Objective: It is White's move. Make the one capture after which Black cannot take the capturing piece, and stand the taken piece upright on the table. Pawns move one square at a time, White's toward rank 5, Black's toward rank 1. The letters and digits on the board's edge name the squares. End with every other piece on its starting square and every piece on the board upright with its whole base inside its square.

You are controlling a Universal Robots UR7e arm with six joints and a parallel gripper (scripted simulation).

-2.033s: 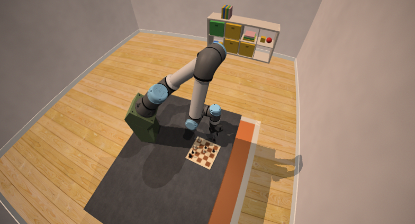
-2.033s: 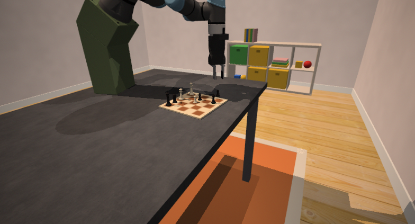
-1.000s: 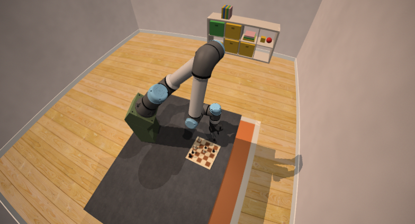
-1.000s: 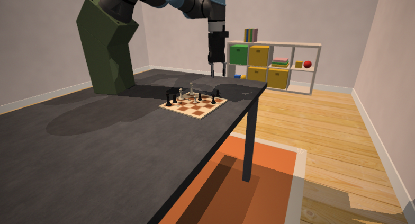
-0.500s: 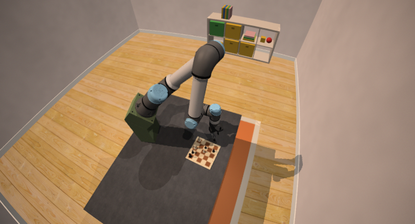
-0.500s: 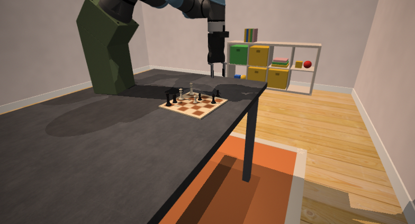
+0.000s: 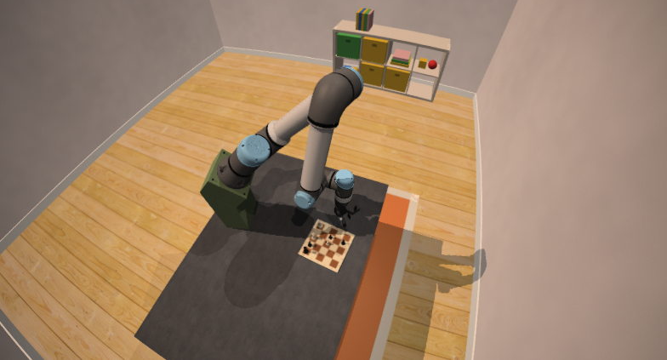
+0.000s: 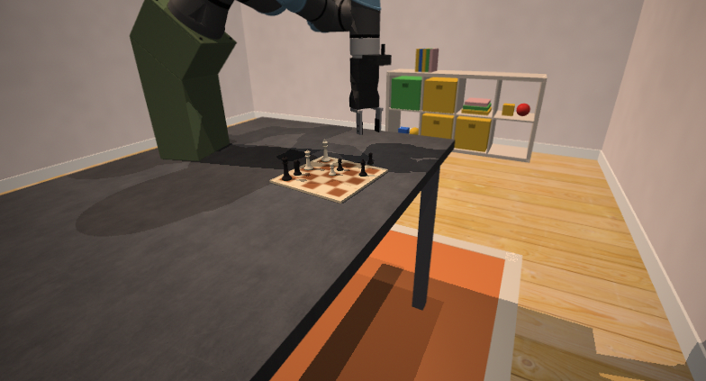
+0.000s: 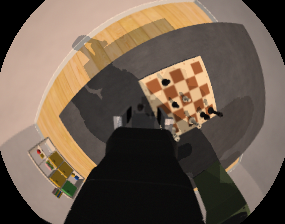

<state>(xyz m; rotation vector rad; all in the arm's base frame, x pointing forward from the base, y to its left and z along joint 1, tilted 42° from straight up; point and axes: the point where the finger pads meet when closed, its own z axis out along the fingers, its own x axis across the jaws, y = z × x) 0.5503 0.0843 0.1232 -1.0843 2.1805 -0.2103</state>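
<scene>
Now: the small white pawn 50 mm behind my hand, 120 mm to the right of it and 90 mm below it. The rest, counted from my hand: small chessboard 50 mm behind, 120 mm to the right, 110 mm below.
</scene>
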